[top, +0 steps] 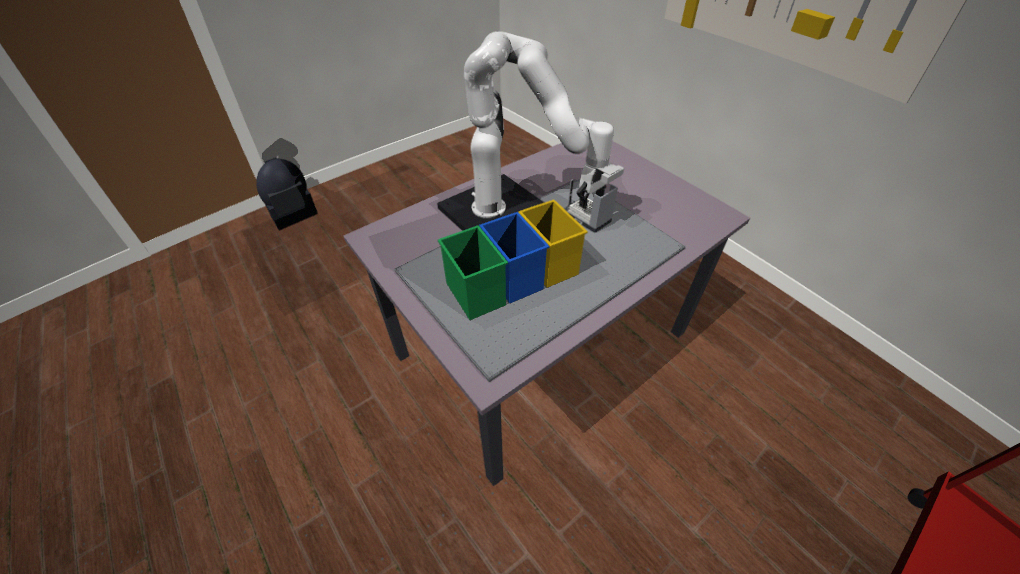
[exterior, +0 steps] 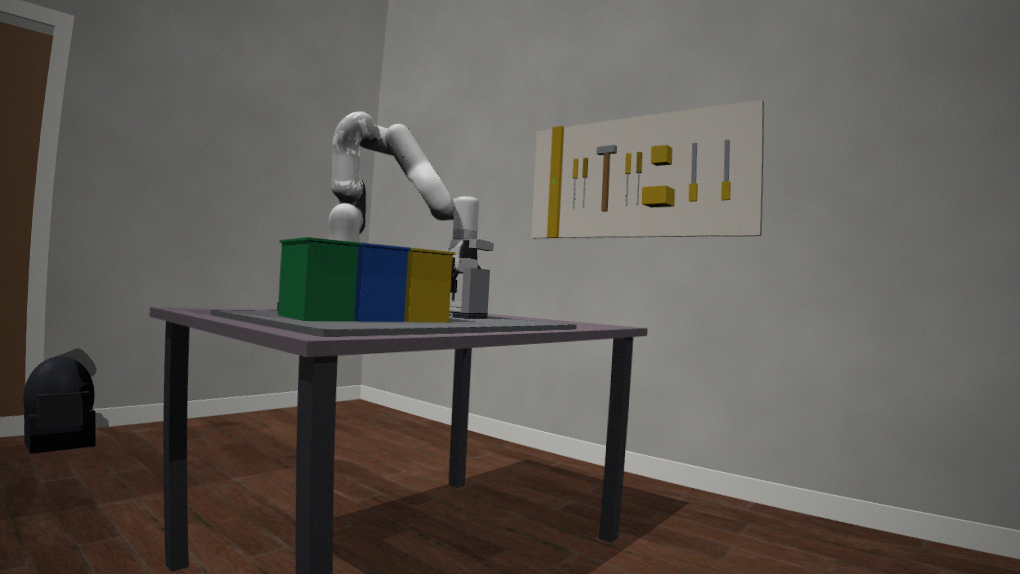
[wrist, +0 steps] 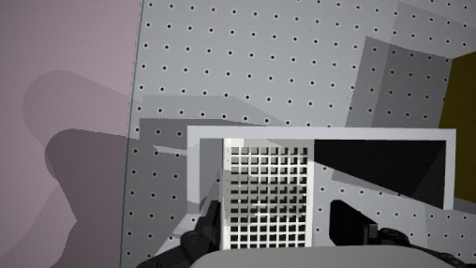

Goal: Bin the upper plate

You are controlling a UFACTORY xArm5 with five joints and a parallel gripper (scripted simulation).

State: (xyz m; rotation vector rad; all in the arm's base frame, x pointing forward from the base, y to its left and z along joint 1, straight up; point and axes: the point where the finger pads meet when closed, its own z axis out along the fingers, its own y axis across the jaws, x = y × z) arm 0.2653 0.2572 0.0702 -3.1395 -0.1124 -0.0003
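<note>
My hand is 40 mm above the 96-well plate. From my hand the other things lie so: green bin: 40 mm ahead, 540 mm to the right, 10 mm above; blue bin: 60 mm ahead, 410 mm to the right, 10 mm above; yellow bin: 90 mm ahead, 280 mm to the right, 10 mm above.
</note>
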